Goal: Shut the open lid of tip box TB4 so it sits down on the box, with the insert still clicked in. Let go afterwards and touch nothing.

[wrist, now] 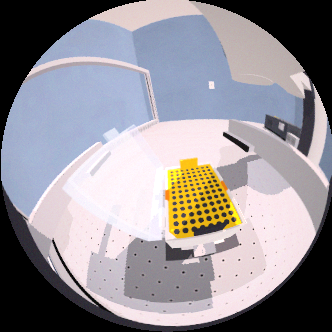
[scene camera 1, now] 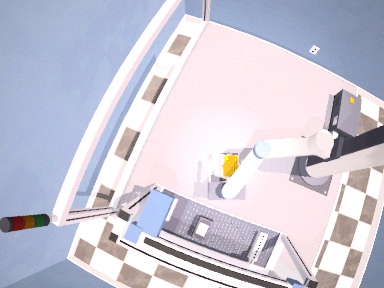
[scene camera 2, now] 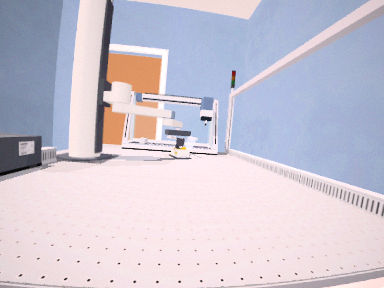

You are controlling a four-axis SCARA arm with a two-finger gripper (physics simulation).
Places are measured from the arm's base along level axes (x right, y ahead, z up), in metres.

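Where they show: gripper, fingertip midpoint: [wrist: 163, 133] [scene camera 1: 226, 159] [scene camera 2: 186, 138]; arm's base, origin of the base link: [scene camera 1: 314, 166] [scene camera 2: 85, 158].
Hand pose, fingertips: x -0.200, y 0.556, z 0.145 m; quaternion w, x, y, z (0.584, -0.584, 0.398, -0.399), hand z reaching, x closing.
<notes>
Things, the pixels of their top centre, and the offset from my fingertips. "spot": a spot on its surface instead. Level surfaces: height alone.
- Tip box TB4, middle of its top: [wrist: 196, 186] [scene camera 1: 230, 165] [scene camera 2: 180, 147] dx -0.011, dy -0.038, dz -0.066 m
- clear lid, surface spot: [wrist: 132, 185] spot: dx -0.048, dy +0.024, dz -0.036 m
- gantry machine with a blue head, surface spot: [scene camera 1: 156, 212] spot: dx -0.335, dy +0.174, dz +0.356 m
- perforated deck, its level: dz -0.083 m
- dark grey instrument, surface spot: [scene camera 2: 19, 152] spot: dx +0.543, dy -0.591, dz -0.069 m
- raised rail, surface spot: [scene camera 2: 310, 180] spot: dx +0.554, dy +0.447, dz -0.105 m
Tip box TB4 [wrist: 205, 242] [scene camera 2: 182, 154] stands on the table, with its yellow perforated insert [wrist: 199, 197] [scene camera 1: 230, 165] level inside the rim. Orange clips show at both sides of the insert in the wrist view. The clear lid [wrist: 132, 185] is open, leaning up and outward from the box's left edge in the wrist view. My gripper [wrist: 163, 133] is open and empty, with its fingers wide apart on either side above the box. The left finger shows through the lid, on the lid's outer side; whether they touch is unclear. In scene camera 1 the arm hides the gripper's fingers.
A gantry machine with a blue head [scene camera 1: 156, 212] [scene camera 2: 206, 104] stands close beyond the box, with a perforated deck [scene camera 1: 230, 232]. The arm's column [scene camera 2: 89, 80] and a dark grey instrument [scene camera 1: 345, 112] [scene camera 2: 19, 152] stand at the table's other side. A raised rail [scene camera 2: 310, 180] borders the table.
</notes>
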